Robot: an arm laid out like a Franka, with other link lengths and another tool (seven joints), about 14 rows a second.
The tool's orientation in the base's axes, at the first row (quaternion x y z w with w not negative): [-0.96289, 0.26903, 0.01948, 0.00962]
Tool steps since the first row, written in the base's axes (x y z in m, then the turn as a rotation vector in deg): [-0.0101, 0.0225, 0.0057, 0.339, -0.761, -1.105]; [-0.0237, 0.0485, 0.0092, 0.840, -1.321, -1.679]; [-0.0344, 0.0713, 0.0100, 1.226, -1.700, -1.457]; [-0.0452, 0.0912, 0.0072, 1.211, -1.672, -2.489]
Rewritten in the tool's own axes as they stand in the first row. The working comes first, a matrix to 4 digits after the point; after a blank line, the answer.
The tool's axes in the first row as the columns of a matrix, in the base's axes (used below as rounded here):
[0.8545, -0.5185, -0.0323]
[-0.5177, -0.8551, 0.0290]
[-0.0427, -0.0080, -0.9991]

[-0.0205, -0.0140, -0.0047, 0.731, 0.484, 1.071]; [-0.0458, -0.0293, -0.0070, 1.473, 0.707, 1.612]; [-0.0667, -0.0432, -0.0068, 1.990, 0.830, 1.367]; [-0.0861, -0.0546, -0.0031, 2.007, 0.822, 2.399]
